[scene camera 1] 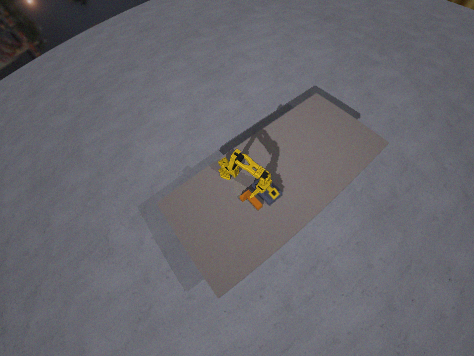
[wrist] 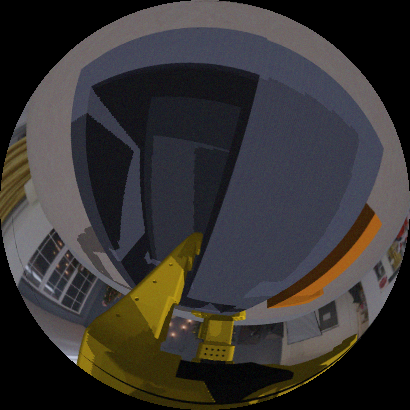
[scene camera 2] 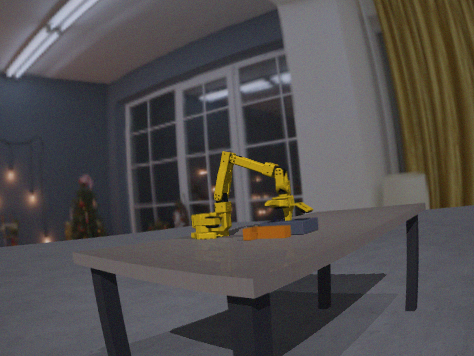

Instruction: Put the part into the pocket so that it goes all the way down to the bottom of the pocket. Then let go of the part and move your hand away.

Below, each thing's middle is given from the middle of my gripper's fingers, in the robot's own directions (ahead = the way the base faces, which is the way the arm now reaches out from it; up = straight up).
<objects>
My hand is 60 mm to the right of the grey-blue pocket block (wrist: 198,129) and 70 mm above it. The rest, counted from my hand: orange L-shaped part (wrist: 308,287) (50 mm to the right, 70 mm below).
</objects>
